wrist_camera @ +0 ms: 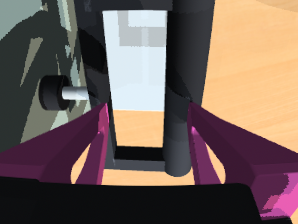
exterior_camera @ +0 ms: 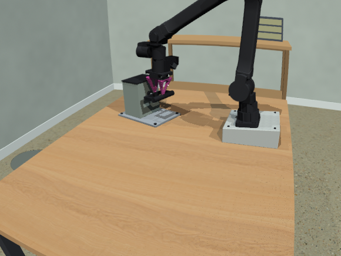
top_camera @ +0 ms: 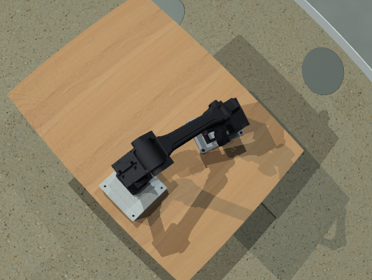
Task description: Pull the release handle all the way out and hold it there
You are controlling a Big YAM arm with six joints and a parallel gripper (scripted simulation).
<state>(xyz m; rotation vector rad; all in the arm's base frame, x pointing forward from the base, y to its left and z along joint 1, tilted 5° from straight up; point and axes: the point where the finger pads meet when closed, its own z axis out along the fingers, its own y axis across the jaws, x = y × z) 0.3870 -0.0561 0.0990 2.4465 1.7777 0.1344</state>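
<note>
The release handle grip lies 30 mm ahead of my hand, 10 mm to the right of it and 20 mm below it. The rest, counted from my hand: grey baseplate (70 mm ahead, 30 mm to the right, 120 mm below).
</note>
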